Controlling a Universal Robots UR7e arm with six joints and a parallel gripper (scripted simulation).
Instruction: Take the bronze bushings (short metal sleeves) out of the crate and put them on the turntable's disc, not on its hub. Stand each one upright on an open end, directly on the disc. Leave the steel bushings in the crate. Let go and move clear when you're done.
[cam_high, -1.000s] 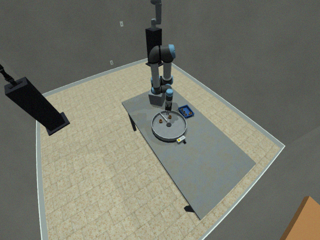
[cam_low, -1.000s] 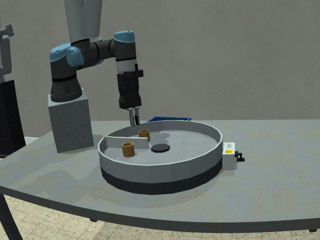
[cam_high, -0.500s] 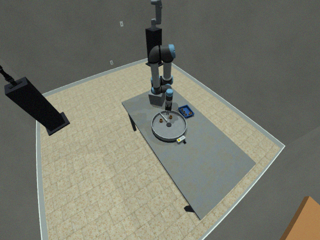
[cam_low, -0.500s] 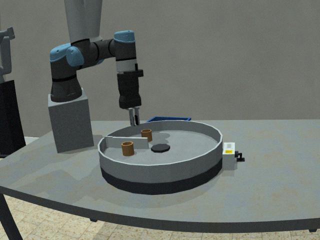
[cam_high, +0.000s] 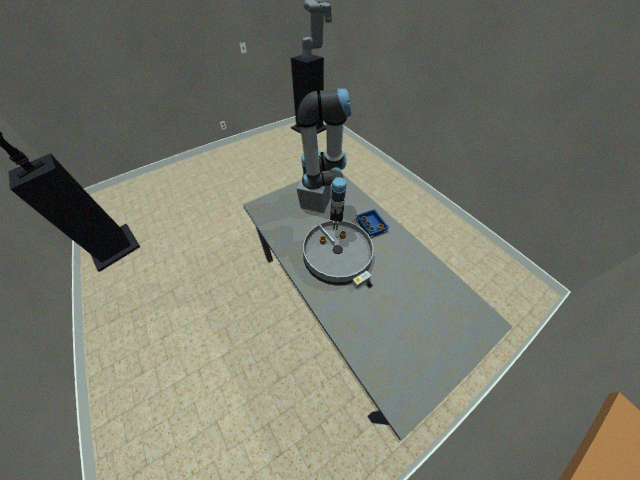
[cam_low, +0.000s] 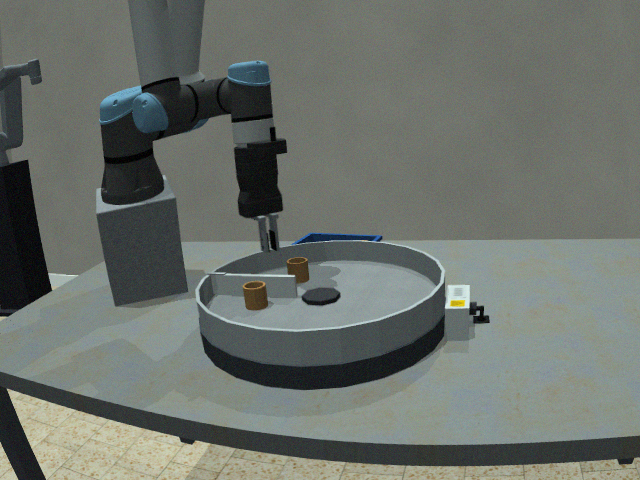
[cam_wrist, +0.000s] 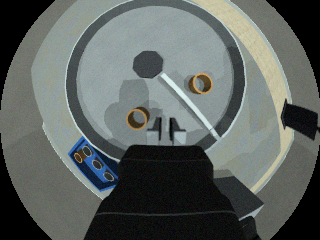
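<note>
Right now my hand is 10 cm short of the blue crate, 27 cm to the right of it and 12 cm above it. Also, from my hand: turntable disc (9 cm ahead, 7 cm to the right, 9 cm below).
</note>
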